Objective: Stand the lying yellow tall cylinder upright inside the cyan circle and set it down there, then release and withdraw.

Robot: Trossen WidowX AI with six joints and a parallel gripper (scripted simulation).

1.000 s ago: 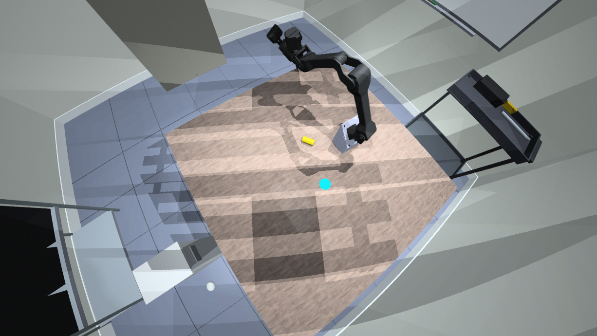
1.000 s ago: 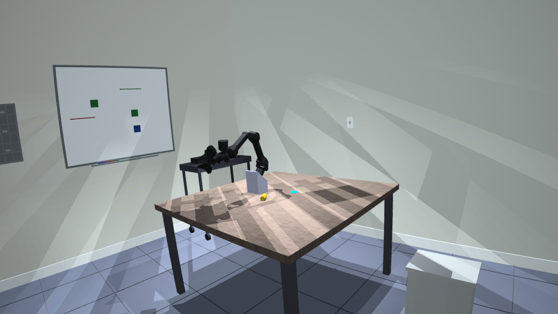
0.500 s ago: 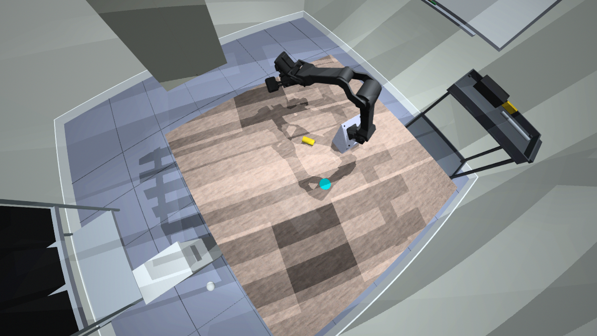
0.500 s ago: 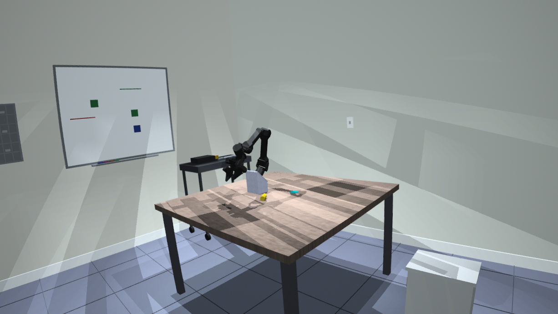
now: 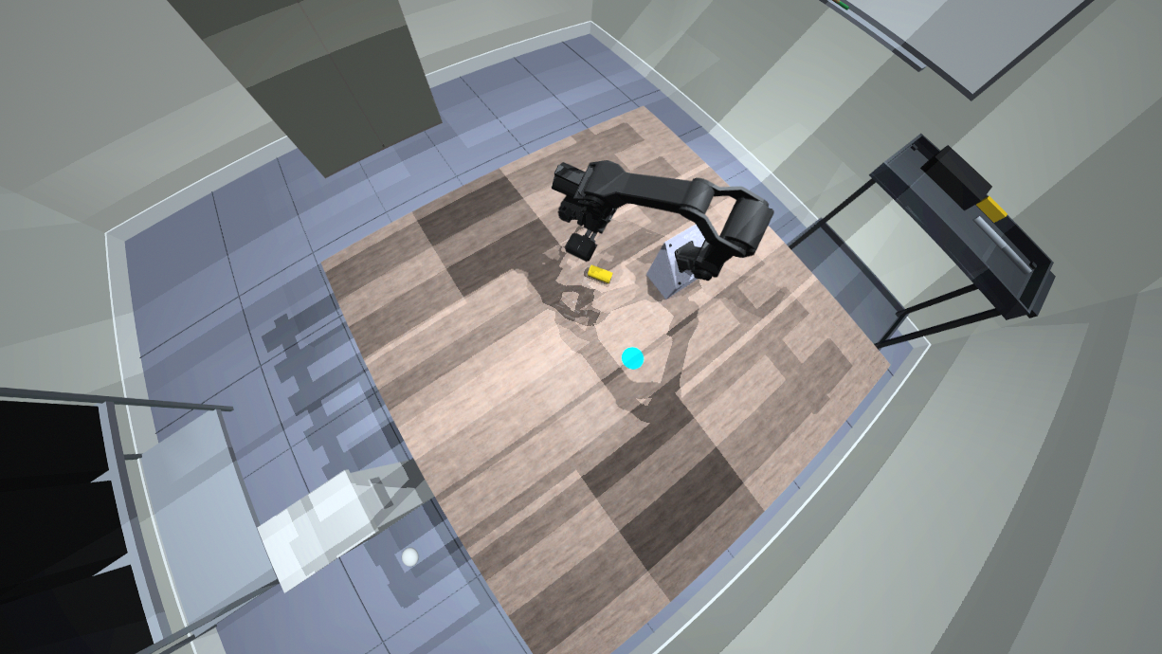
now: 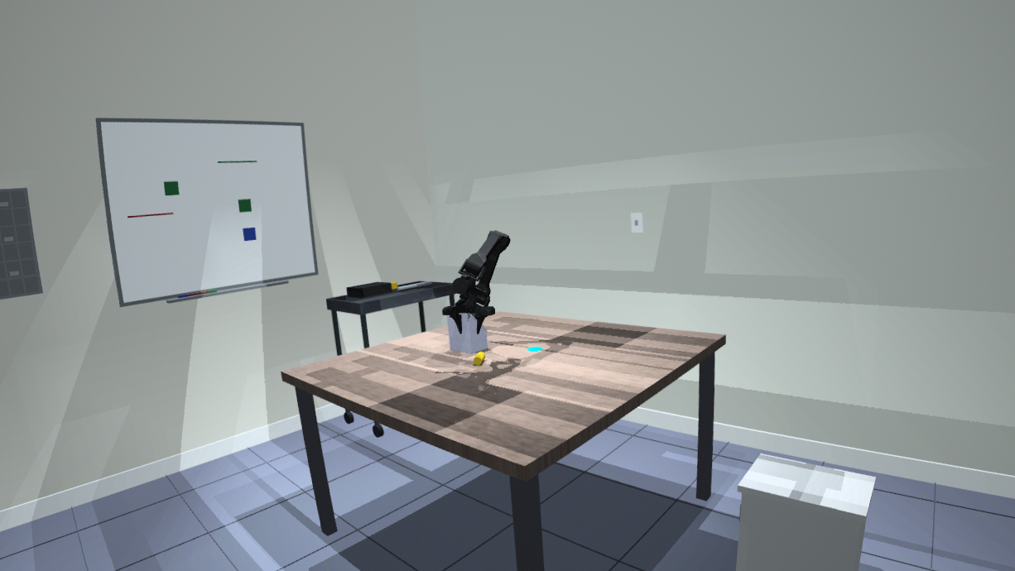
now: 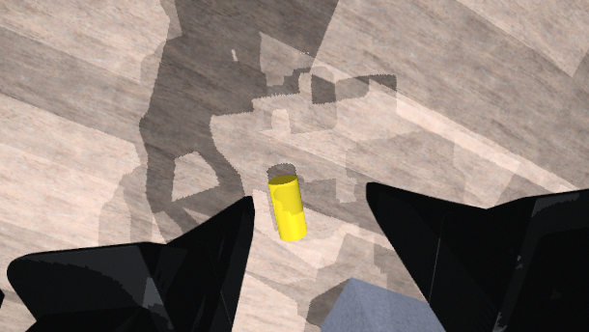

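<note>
Right now my gripper tip is 2 cm past the yellow tall cylinder, 5 cm to the right of it and 11 cm above it. The rest, counted from my gripper tip: cyan circle (5 cm ahead, 30 cm to the left, 13 cm below).
</note>
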